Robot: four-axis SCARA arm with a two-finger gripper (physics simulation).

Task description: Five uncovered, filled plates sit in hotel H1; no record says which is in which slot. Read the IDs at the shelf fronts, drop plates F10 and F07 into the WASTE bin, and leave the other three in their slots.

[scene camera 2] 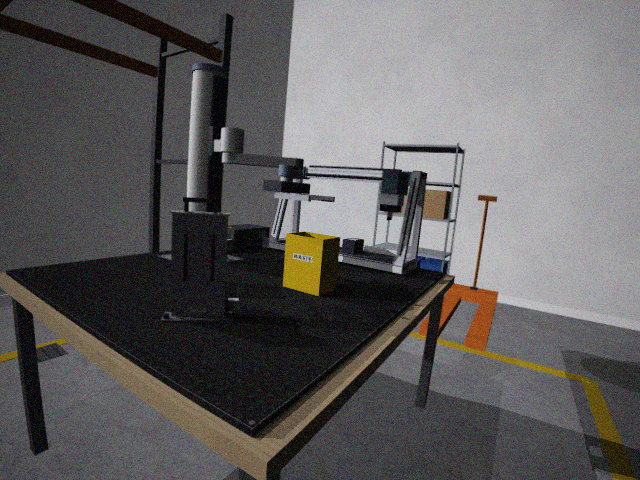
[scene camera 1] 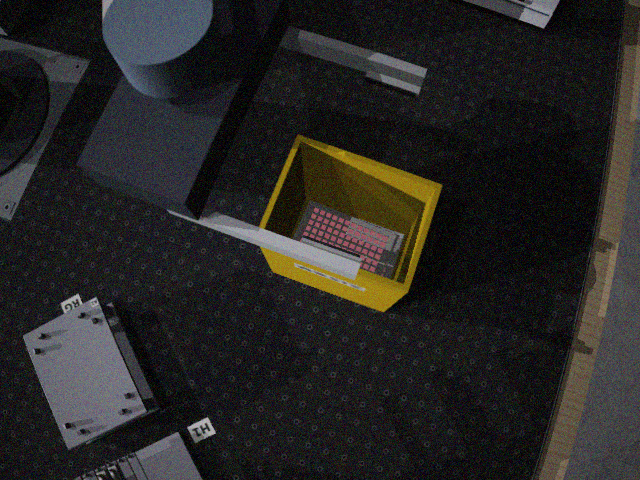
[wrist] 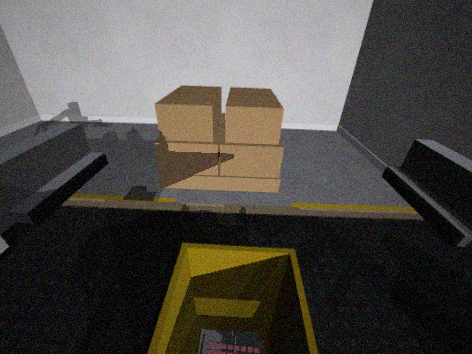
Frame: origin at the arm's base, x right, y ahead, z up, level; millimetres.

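Where they show: gripper, fingertip midpoint: [scene camera 2: 322, 199] [scene camera 1: 393, 168] [wrist: 244, 150].
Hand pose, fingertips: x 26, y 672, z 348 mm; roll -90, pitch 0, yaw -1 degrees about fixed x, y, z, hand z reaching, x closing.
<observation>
Things, the pixels of their top centre, and the offset from my fingertips. "spot": a spot on its surface instead.
- yellow WASTE bin, middle of its top: [wrist: 234, 332] [scene camera 1: 350, 209] [scene camera 2: 313, 235] dx +0, dy -26, dz -135 mm
- grey plate with pink wells, middle of its top: [scene camera 1: 341, 244] dx -2, dy -29, dz -299 mm
- hotel H1, surface spot: [scene camera 1: 168, 457] spot: dx +342, dy -153, dz -327 mm
- dark tower with a top handle, surface spot: [scene camera 2: 199, 245] spot: dx +466, dy -82, dz -136 mm
- RG label, surface spot: [scene camera 1: 72, 303] spot: dx +199, dy -367, dz -335 mm
The yellow WASTE bin [scene camera 1: 379, 297] [scene camera 2: 302, 273] [wrist: 225, 260] stands upright on the dark table. A grey plate with pink wells [scene camera 1: 338, 232] [wrist: 232, 346] lies low inside it; whether another lies beneath cannot be told. My gripper [scene camera 1: 391, 174] [scene camera 2: 321, 198] [wrist: 244, 150] is open and empty above the bin, its two fingers wide apart. Part of hotel H1 [scene camera 1: 168, 457] shows at the bottom left of scene camera 1, beside its H1 label [scene camera 1: 201, 429]. A dark tower with a top handle [scene camera 2: 199, 245] looks like the hotel from behind. Shelf-front IDs are not readable.
A pale stand with short pins [scene camera 1: 85, 372] sits by the RG label [scene camera 1: 72, 303], left of the bin. A white gantry frame [scene camera 2: 415, 222] stands behind the bin. The arm's column [scene camera 2: 199, 139] rises at the left. Cardboard boxes [wrist: 185, 122] are stacked beyond the table.
</observation>
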